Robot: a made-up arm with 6 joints.
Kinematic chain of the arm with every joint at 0, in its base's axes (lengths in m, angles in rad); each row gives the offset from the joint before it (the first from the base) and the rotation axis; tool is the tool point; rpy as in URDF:
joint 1: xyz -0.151 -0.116 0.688 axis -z
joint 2: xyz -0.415 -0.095 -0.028 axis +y
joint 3: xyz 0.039 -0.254 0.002 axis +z
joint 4: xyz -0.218 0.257 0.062 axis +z
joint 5: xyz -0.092 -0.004 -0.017 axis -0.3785 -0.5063 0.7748
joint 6: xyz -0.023 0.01 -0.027 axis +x
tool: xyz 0.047 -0.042 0.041 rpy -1.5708 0 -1.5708
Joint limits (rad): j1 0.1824..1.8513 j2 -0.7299..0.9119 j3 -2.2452..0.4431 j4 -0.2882..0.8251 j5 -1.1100..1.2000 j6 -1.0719..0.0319
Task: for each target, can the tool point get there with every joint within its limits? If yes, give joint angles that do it. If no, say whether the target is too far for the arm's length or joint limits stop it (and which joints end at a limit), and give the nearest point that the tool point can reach.
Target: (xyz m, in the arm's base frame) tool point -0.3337 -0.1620 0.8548
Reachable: yes | joints 0.6495 -0.3516 -1.8869 0.4877 0.2745 -0.6977
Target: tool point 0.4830 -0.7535 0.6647
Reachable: no: joint limits stop it (at a limit: joint 1, joint 3, joint 4, joint 5, joint 6) | nearest point -0.1281 -0.4252 0.6620 | short by 0.694 m
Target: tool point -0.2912 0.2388 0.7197
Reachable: yes | joints 1.0734 0.5234 -0.8623 0.5399 1.0089 -0.9462
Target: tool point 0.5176 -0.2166 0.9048
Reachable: no: joint limits stop it (at a limit: joint 1, joint 4, joint 5, joint 6) | nearest point -0.0024 0.1102 0.7773 | short by 0.627 m
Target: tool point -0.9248 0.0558 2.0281
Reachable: no: too far | nearest point -0.7788 0.0234 1.0041 | short by 1.035 m
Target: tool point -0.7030 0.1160 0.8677
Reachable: yes | joints 0.6166 0.5788 0.0266 0.4809 0.4331 -0.5882
